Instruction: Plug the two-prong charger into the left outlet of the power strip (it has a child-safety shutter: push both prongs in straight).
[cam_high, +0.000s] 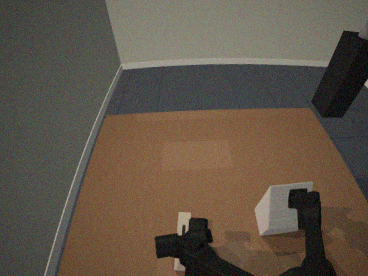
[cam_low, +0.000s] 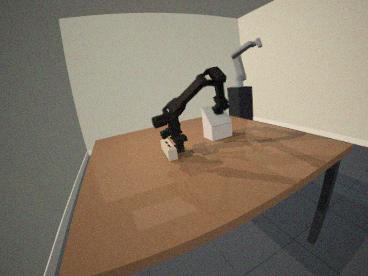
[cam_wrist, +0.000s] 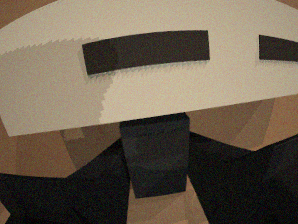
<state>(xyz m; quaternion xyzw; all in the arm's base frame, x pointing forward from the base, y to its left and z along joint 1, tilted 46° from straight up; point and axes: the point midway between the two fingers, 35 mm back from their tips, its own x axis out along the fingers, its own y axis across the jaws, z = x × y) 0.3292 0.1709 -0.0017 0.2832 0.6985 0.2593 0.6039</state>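
The dark two-prong charger lies 2 cm ahead of my gripper tip and 1 cm above it.
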